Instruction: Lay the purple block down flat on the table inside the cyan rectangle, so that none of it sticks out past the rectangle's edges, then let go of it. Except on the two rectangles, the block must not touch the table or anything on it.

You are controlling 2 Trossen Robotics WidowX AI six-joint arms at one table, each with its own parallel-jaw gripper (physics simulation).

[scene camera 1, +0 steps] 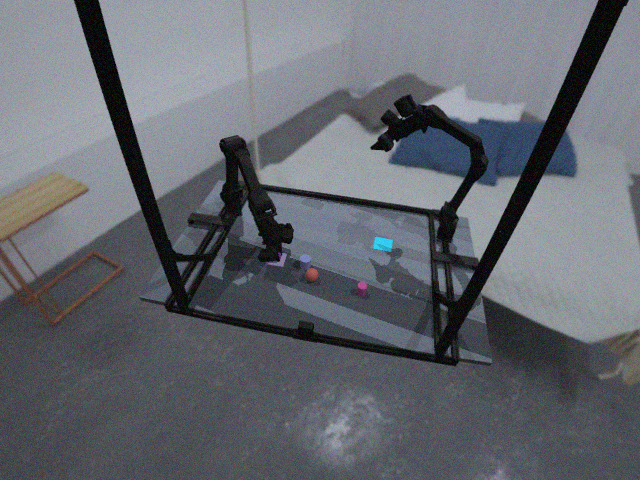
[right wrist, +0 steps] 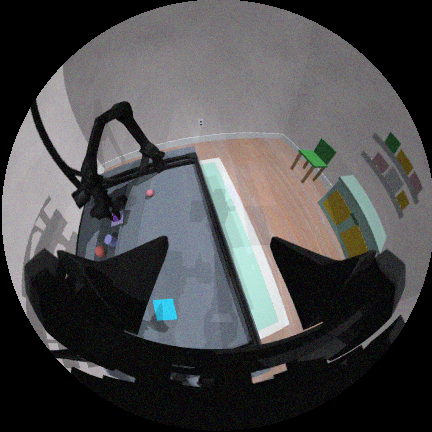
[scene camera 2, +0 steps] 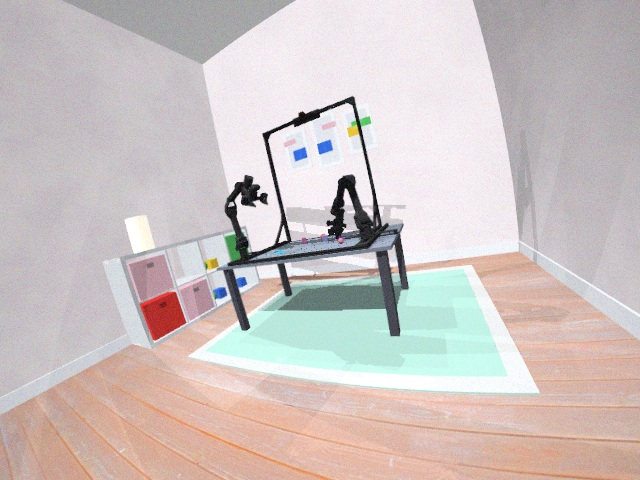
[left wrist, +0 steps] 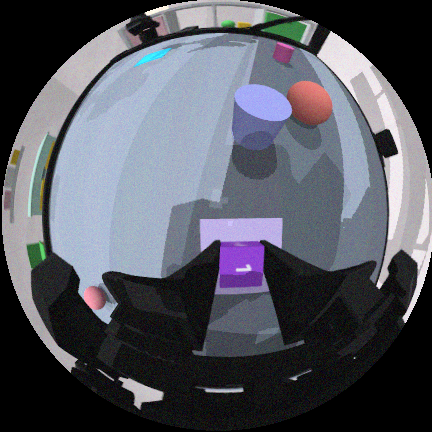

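Where they show: left gripper, fingertip midpoint: (scene camera 1: 279, 258) (right wrist: 116, 219) (scene camera 2: 337, 238) (left wrist: 239, 244); right gripper, fingertip midpoint: (scene camera 1: 375, 143) (right wrist: 220, 241) (scene camera 2: 262, 205); left arm's base, link origin: (scene camera 1: 233, 208) (right wrist: 159, 165) (scene camera 2: 367, 237); right arm's base, link origin: (scene camera 1: 445, 235) (scene camera 2: 244, 257).
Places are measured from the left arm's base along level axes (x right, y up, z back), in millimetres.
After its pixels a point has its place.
Note:
The purple block (left wrist: 241, 265) @[x 334, y 0, z -109 mm] (right wrist: 116, 218) @[x 334, y -4, z -124 mm] is between the fingertips of my left gripper (left wrist: 239, 244) @[x 340, y -15, z -119 mm] (scene camera 1: 270, 256) @[x 340, y -15, z -119 mm], which is shut on it. The block is over the lavender rectangle (left wrist: 212, 230) @[x 326, y -18, z -140 mm] (scene camera 1: 277, 263) @[x 361, y -18, z -103 mm]; whether it touches the rectangle I cannot tell. In scene camera 1 the gripper hides most of the block. The cyan rectangle (scene camera 1: 383, 243) @[x 386, y -18, z -550 mm] (left wrist: 153, 57) @[x 386, y -18, z -519 mm] (right wrist: 165, 309) @[x 386, y -18, z -549 mm] lies flat on the table, well to the right of the block in scene camera 1. My right gripper (right wrist: 220, 241) @[x 166, y 323, z -566 mm] (scene camera 1: 378, 146) @[x 166, y 323, z -566 mm] is open and empty, high above the table.
A blue-violet cylinder (scene camera 1: 305, 261) @[x 419, y 22, z -196 mm] (left wrist: 257, 115) @[x 389, y 22, z -189 mm] stands close to the lavender rectangle, with a red ball (scene camera 1: 311, 274) @[x 489, y 25, z -195 mm] (left wrist: 309, 103) @[x 455, y 17, z -193 mm] beside it. A magenta cylinder (scene camera 1: 361, 289) @[x 605, y 19, z -341 mm] (left wrist: 283, 53) @[x 580, y 3, z -338 mm] stands farther right in scene camera 1. A pink ball (left wrist: 95, 297) @[x 155, y 3, z -135 mm] (right wrist: 149, 193) @[x 142, y 6, z -148 mm] lies near the left arm.

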